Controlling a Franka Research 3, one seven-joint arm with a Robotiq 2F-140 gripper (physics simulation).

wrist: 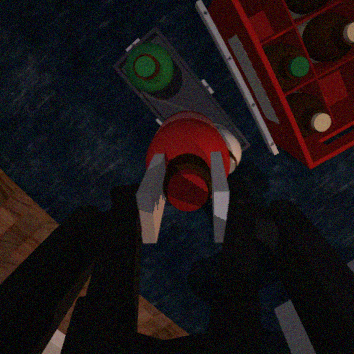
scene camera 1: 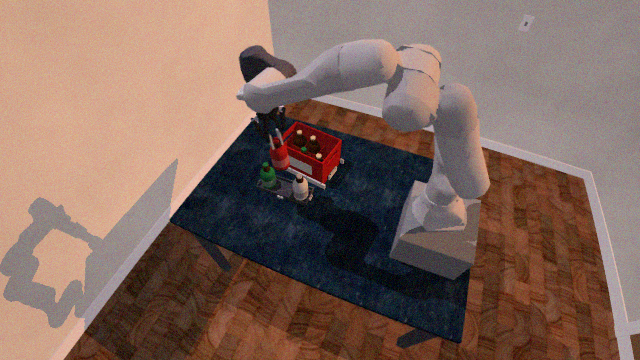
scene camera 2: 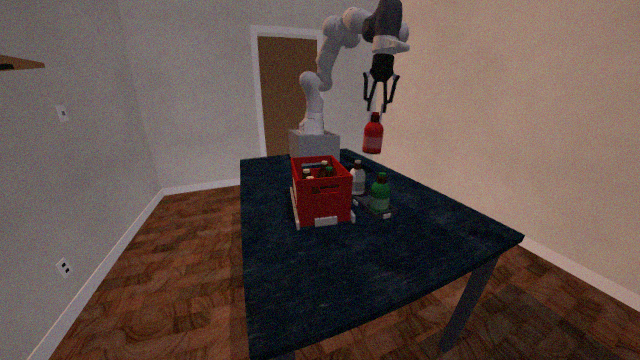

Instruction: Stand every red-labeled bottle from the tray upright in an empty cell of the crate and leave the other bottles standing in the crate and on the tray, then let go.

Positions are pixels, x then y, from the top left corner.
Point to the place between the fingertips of the gripper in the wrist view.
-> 187, 171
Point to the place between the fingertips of the gripper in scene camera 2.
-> At 374, 121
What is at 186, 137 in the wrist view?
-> A red-labeled bottle.
